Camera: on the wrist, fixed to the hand. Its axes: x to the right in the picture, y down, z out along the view.
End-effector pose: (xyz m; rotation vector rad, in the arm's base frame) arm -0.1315 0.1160 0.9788 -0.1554 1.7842 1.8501
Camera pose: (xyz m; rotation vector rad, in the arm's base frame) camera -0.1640 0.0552 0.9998 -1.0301 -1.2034 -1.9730
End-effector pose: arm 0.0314 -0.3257 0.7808 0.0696 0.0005 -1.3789
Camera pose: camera 0.0643 -0.3155 0.7175 -0.0738 0.0958 0.1802
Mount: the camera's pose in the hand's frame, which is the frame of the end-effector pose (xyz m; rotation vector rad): -0.0011 0.0311 -0.0650 -0.2015 0.0357 1.5545
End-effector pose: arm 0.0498 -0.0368 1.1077 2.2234 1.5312 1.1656
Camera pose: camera 0.0261 -0.0683 1.1680 -2.5351 0.5587 -1.1773
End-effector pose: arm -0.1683 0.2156 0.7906 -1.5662 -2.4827 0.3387
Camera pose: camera -0.1231 0.2336 0.8437 2.9558 0.7066 -0.1880
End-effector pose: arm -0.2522 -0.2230 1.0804 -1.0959 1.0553 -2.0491
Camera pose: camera -0.3039 -0.2143 1.0309 -0.0623 1.4306 -0.6937
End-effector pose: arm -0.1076 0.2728 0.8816 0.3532 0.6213 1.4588
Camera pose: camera -0.1710 0.2654 0.8481 0.7142 0.1164 2.9734
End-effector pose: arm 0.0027 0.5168 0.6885 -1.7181 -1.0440 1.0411
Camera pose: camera 0.0694 0.4914 0.6788 2.5150 -0.4712 -1.6583
